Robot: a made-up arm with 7 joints.
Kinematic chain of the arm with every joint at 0, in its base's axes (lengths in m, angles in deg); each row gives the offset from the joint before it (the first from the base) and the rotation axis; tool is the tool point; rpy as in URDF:
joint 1: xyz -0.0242 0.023 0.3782 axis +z
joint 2: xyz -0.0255 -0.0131 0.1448 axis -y
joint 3: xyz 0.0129 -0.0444 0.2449 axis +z
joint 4: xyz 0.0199 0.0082 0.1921 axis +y
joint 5: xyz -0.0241 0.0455 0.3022 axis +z
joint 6: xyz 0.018 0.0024 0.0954 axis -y
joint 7: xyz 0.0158 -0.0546 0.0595 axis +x
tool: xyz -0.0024 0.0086 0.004 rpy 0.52 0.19 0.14
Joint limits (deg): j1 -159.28..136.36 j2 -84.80..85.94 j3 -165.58..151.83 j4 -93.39..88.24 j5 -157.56..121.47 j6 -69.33..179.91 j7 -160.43..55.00
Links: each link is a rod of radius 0.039 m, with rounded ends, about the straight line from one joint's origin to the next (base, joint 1, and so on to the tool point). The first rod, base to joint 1, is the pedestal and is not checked.
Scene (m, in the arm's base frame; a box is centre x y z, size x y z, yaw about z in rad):
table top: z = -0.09
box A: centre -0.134 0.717 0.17 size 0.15 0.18 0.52 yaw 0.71
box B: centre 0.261 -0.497 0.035 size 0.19 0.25 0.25 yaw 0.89
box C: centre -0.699 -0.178 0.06 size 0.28 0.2 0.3 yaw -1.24
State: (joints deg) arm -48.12 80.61 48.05 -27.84 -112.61 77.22 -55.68
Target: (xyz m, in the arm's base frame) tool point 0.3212 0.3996 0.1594
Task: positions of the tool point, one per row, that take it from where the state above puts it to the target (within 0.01 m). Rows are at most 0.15 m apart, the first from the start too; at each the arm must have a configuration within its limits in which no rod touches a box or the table.
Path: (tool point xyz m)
1: -0.6521 0.5181 0.3595
2: -0.5763 0.5084 0.2923
3: -0.4795 0.5074 0.2522
4: -0.3729 0.5097 0.2459
5: -0.2687 0.5079 0.2743
6: -0.1782 0.4957 0.3330
7: -0.0815 0.5177 0.2974
8: 0.0130 0.5196 0.2634
9: 0.1016 0.5050 0.2318
10: 0.1822 0.4779 0.2033
11: 0.2549 0.4419 0.1789
12: 0.3212 0.3997 0.1594

